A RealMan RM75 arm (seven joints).
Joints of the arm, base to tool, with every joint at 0 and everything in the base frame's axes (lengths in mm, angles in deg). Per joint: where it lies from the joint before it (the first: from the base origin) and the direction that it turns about. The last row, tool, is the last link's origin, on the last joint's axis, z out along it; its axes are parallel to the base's.
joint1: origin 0 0 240.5 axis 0 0 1
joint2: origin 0 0 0 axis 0 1 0
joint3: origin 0 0 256 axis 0 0 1
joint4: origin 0 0 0 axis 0 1 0
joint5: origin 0 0 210 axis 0 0 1
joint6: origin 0 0 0 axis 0 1 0
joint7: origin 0 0 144 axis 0 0 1
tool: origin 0 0 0
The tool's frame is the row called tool.
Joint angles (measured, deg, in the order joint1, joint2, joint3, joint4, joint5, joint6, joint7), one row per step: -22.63, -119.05, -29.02, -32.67, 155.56, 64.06, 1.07; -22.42, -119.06, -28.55, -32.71, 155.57, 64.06, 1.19; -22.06, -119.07, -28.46, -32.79, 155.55, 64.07, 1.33; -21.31, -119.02, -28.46, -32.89, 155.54, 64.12, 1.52; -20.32, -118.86, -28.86, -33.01, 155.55, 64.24, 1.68; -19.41, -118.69, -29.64, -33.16, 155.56, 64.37, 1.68; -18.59, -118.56, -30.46, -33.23, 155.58, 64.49, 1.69; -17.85, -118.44, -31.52, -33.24, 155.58, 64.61, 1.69; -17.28, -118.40, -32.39, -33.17, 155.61, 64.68, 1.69
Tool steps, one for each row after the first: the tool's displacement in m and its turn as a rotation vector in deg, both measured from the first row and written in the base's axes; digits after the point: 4 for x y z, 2 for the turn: -0.0007, -0.0025, -0.0013, -0.32, 0.18, -0.11; -0.0018, -0.0040, -0.0015, -0.30, 0.20, 0.12; -0.0048, -0.0065, -0.0012, -0.16, 0.22, 0.71; -0.0094, -0.0083, 0.0008, 0.34, 0.13, 1.69; -0.0135, -0.0085, 0.0038, 1.06, -0.18, 2.83; -0.0176, -0.0084, 0.0067, 1.82, -0.44, 3.93; -0.0217, -0.0072, 0.0104, 2.78, -0.73, 5.10; -0.0250, -0.0063, 0.0130, 3.53, -0.91, 6.05
